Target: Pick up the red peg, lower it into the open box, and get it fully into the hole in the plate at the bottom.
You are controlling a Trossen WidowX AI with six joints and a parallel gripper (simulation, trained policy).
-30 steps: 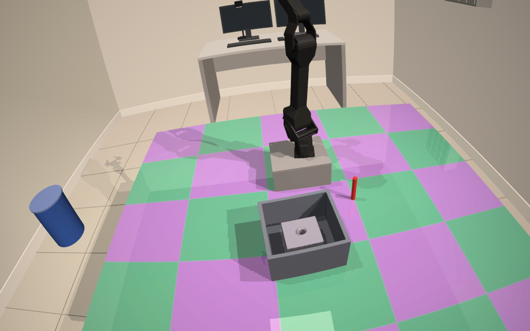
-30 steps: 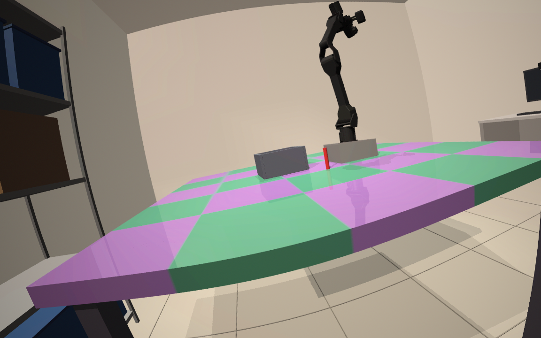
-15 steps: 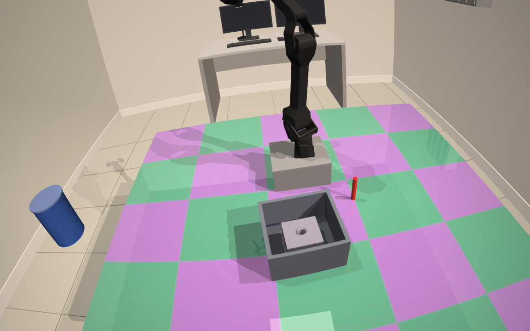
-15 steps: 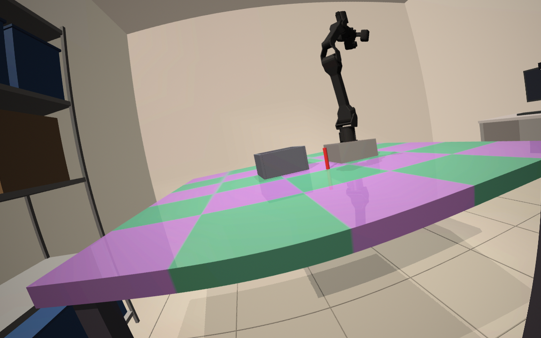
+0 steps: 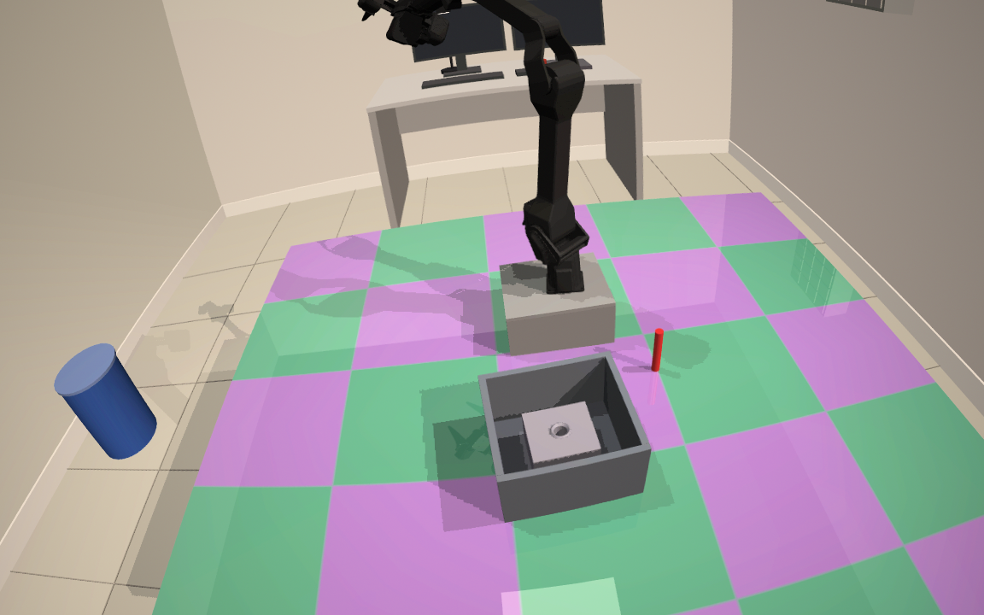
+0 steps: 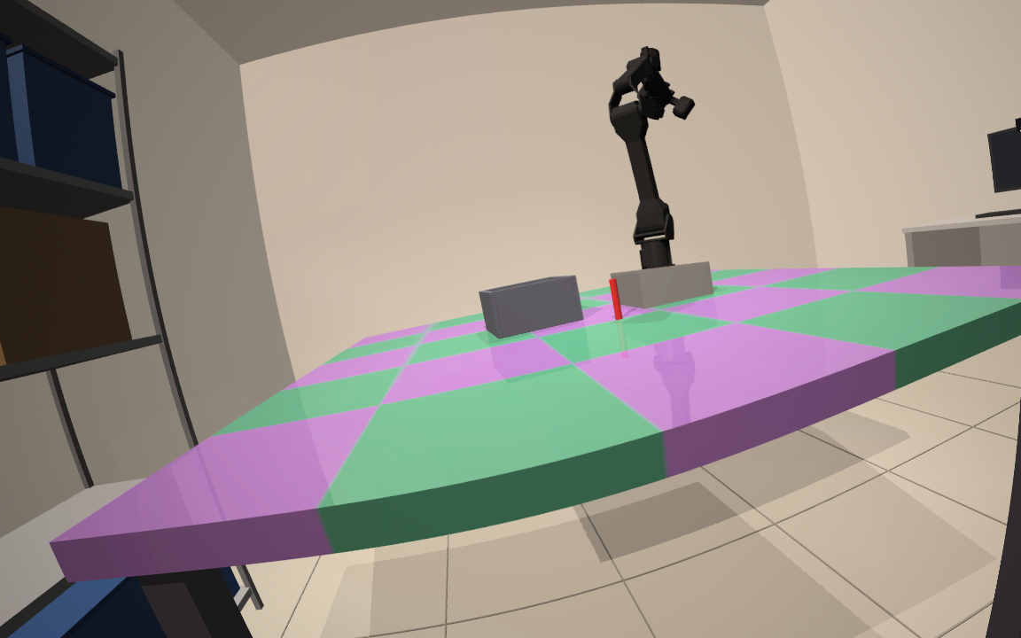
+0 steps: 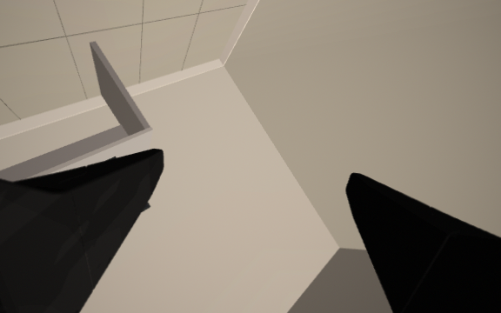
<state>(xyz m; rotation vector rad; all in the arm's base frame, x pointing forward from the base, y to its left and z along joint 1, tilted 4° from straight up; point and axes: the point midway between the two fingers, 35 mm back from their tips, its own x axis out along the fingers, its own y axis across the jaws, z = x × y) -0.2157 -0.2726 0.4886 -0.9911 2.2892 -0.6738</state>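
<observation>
The red peg is 41 cm ahead of my gripper tip, 46 cm to the left of it and 49 cm below it. The rest, counted from my gripper tip: light grey plate: 58 cm ahead, 30 cm to the left, 49 cm below; then grey box: 58 cm ahead, 30 cm to the left, 50 cm below.
</observation>
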